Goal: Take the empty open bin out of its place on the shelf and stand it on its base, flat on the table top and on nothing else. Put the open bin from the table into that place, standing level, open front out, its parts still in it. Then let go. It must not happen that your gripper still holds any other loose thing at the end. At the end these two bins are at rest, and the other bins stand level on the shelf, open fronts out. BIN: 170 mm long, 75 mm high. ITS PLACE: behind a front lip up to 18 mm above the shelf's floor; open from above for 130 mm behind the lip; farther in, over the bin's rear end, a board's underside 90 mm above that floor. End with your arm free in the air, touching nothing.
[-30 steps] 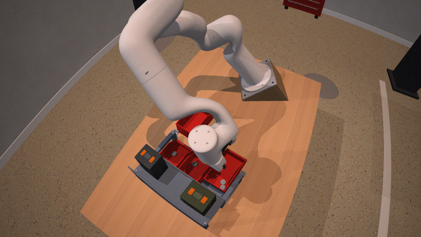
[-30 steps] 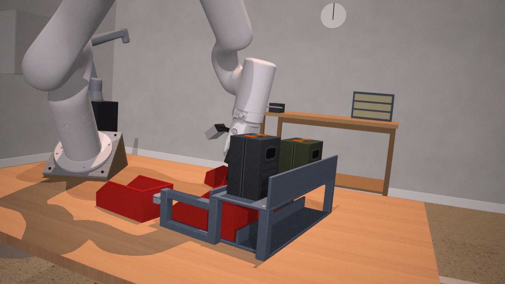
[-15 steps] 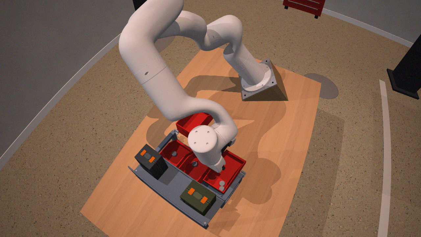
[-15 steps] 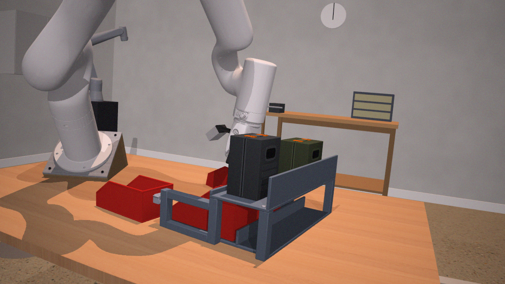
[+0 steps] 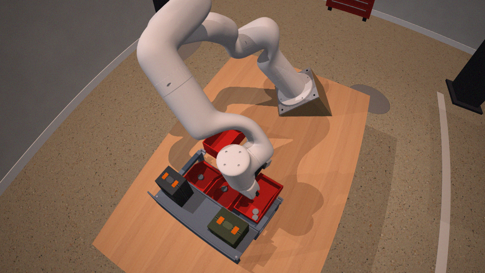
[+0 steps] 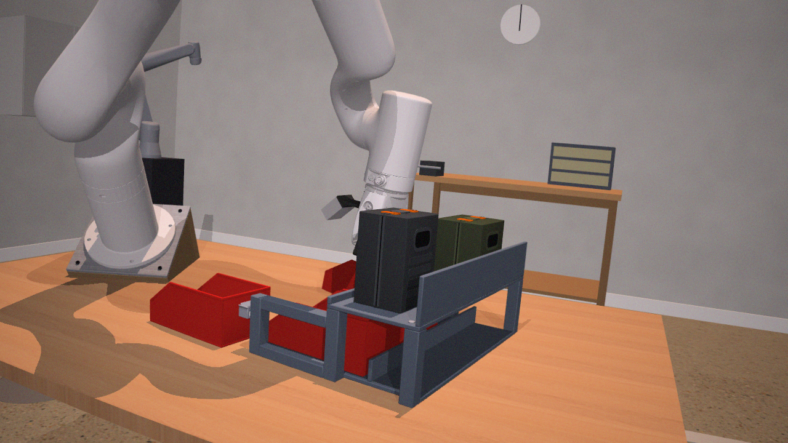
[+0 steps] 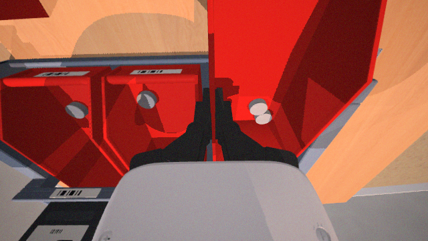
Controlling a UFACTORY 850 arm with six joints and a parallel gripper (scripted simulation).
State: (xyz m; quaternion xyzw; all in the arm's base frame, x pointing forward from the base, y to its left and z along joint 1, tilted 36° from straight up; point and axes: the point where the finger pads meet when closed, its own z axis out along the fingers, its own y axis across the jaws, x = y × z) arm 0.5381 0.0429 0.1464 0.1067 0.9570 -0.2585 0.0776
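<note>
The shelf front lip lies 70 mm below my hand, 60 mm to the right of it and 40 mm behind it. Round my hand: grey back panel: 210 mm ahead, 120 mm to the right, 50 mm above; then black case: 220 mm to the right, 110 mm ahead, 80 mm above; then green case: 170 mm ahead, 70 mm above.
</note>
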